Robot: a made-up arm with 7 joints.
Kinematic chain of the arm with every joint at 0, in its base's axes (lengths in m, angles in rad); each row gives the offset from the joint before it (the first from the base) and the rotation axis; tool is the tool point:
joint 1: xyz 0 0 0.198 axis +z
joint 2: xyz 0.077 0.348 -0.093 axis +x
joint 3: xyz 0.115 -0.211 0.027 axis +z
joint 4: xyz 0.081 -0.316 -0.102 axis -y
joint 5: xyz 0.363 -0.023 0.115 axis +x
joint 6: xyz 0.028 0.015 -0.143 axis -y
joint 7: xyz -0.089 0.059 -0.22 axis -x
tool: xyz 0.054 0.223 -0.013
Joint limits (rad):
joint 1: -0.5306..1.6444
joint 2: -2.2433..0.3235
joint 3: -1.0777..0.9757
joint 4: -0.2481..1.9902
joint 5: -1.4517..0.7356
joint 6: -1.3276..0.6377
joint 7: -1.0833..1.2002
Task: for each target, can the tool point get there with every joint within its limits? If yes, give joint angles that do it. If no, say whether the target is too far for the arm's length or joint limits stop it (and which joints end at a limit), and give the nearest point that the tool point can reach.
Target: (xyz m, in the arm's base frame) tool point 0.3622 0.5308 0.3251
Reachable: yes | joints 0.4118 -0.2075 0.6481 1.2627 -0.0969 0.0662 -0.4316
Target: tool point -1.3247 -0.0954 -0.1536
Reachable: no: joint limits stop it (at a limit: joint 1, joint 2, joint 3, joint 4, joint 6, joint 7) | nearest point -1.1840 -0.0287 0.0961 | short by 0.294 m
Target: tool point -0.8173 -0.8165 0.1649
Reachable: no: joint limits stop it (at a limit: joint 1, joint 5, joint 6, joint 7) | nearest point -0.6235 -0.6627 0.1555 | short by 0.248 m
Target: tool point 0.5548 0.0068 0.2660
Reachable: yes | joints -0.2496 0.1145 0.1462 0.7034 0.4656 0.1568 -0.7787
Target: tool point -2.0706 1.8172 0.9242
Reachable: no: too far | nearest point -1.1168 0.9801 0.6317 | short by 1.302 m
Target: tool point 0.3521 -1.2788 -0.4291
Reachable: no: joint limits stop it (at a limit: joint 1, joint 5, joint 6, joint 7) | nearest point 0.3283 -0.9997 -0.3331 | short by 0.296 m
